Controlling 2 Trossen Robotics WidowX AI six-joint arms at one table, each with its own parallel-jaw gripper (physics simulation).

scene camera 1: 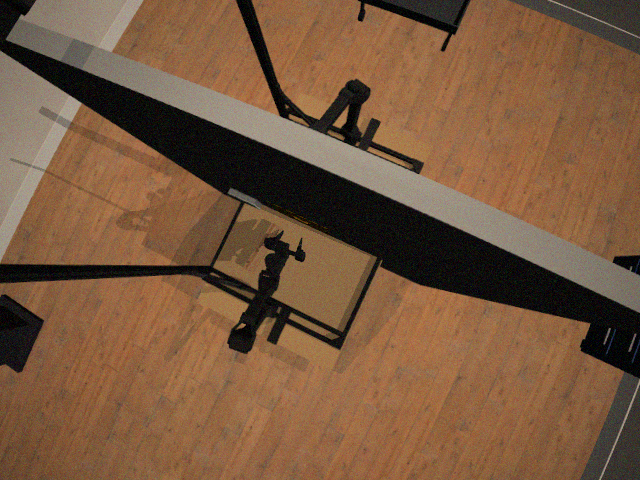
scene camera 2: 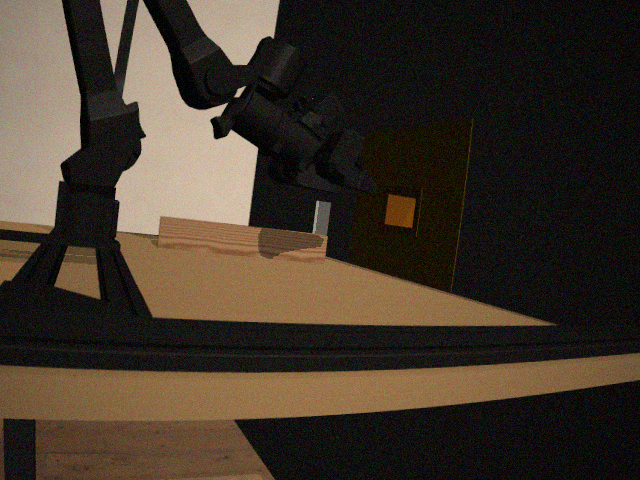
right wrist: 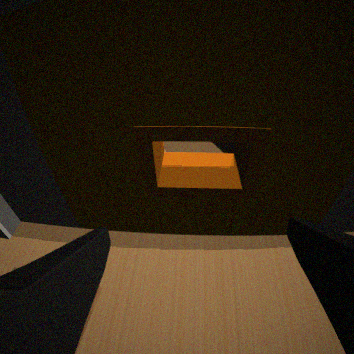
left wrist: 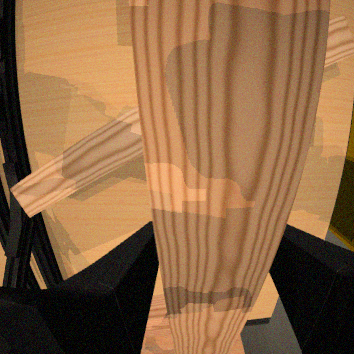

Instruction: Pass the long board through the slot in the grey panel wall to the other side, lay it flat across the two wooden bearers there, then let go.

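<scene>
The long board [left wrist: 240,115] runs up the left wrist view between the fingers of my left gripper [left wrist: 208,227], which is shut on it. A wooden bar [left wrist: 92,155] lies across the table beneath it. My right gripper [scene camera 1: 291,237] [scene camera 2: 373,190] [right wrist: 199,232] is open and empty, above the table and facing the slot [scene camera 2: 400,210] [right wrist: 200,177], lined in orange. The slot pierces a dark yellow area of the panel wall [scene camera 1: 320,136] [scene camera 2: 542,155]. No board shows in the slot. One wooden bearer [scene camera 2: 237,240] lies on the right arm's table; a second cannot be made out.
The right arm's table [scene camera 1: 330,279] [scene camera 2: 289,294] [right wrist: 215,285] meets the foot of the wall. A small grey upright piece [scene camera 1: 244,197] [scene camera 2: 321,218] [right wrist: 7,221] stands by the table's corner at the wall. The left arm [scene camera 1: 355,93] shows beyond the wall in scene camera 1.
</scene>
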